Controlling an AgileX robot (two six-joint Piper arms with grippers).
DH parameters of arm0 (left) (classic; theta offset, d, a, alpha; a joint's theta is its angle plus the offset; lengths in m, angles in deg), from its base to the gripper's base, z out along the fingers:
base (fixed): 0 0 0 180
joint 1: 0 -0.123 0 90
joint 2: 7.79 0 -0.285 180
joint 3: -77.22 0 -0.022 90
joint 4: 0 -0.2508 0 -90
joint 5: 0 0 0.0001 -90
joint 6: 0 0.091 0 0
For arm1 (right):
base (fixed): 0 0 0 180
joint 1: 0 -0.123 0 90
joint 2: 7.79 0 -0.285 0
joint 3: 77.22 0 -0.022 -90
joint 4: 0 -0.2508 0 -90
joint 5: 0 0 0.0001 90
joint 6: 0 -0.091 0 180
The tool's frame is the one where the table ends.
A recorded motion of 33 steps. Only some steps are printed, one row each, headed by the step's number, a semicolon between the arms.
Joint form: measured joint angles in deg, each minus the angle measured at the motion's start. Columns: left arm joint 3, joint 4, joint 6, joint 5, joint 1, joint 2; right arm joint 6, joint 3, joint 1, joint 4, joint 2, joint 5.
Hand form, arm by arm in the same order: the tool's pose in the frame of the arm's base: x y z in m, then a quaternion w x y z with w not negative. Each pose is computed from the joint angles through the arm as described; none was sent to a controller.
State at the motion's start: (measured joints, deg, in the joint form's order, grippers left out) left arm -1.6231 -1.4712 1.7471 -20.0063 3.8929 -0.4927; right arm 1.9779 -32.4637 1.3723 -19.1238 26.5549 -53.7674
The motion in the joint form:
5: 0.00 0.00 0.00 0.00 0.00 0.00; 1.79 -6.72 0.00 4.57 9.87 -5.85
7: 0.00 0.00 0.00 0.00 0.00 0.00; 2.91 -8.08 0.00 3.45 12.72 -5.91
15: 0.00 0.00 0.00 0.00 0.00 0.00; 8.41 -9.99 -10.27 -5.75 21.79 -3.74
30: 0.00 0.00 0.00 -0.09 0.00 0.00; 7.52 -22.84 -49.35 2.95 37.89 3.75
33: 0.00 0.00 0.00 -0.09 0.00 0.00; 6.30 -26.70 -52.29 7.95 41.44 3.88
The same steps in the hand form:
5: 0.0534 -0.0028 0.1726 0.60084 0.04632 0.79803 -0.00049; 0.0975 0.0174 0.3082 0.32926 0.00525 0.93785 0.10955
7: 0.0534 -0.0028 0.1726 0.60084 0.04632 0.79803 -0.00049; 0.1071 0.0187 0.3106 0.31773 -0.00044 0.94104 0.11618
15: 0.0534 -0.0028 0.1726 0.60084 0.04632 0.79803 -0.00049; 0.1333 0.0536 0.3073 0.26848 -0.09640 0.93675 0.20281
30: 0.0533 -0.0028 0.1725 0.60021 0.04634 0.79850 -0.00047; 0.1316 0.1751 0.3271 0.24459 -0.40660 0.85143 0.22345
33: 0.0533 -0.0028 0.1725 0.60021 0.04634 0.79850 -0.00047; 0.1380 0.1914 0.3323 0.25577 -0.43546 0.84039 0.19673

